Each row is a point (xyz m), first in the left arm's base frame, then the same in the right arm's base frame.
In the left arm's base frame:
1: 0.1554 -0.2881 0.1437
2: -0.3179 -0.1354 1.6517
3: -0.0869 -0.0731 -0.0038
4: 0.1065 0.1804 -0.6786
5: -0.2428 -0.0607 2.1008
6: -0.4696 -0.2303 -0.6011
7: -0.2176 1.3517 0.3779
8: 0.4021 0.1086 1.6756
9: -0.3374 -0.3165 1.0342
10: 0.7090 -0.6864 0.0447
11: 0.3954 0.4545 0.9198
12: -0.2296 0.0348 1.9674
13: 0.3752 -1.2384 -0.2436
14: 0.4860 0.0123 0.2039
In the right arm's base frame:
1: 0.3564 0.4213 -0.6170
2: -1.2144 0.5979 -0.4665
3: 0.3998 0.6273 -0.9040
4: 1.0995 0.8695 -0.9979
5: -1.5972 0.6846 -0.2239
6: 0.7973 0.4477 -1.4851
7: 0.0149 2.0571 -0.9176
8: -0.9512 0.8588 0.1977
9: -0.6562 0.4022 -0.7207
10: 0.6596 0.0336 -0.1346
11: -0.2543 1.1869 -0.1147
12: -1.4681 0.7773 -0.2668
13: 0.7872 -0.5324 -0.5379
14: 0.4343 0.7305 -0.2984

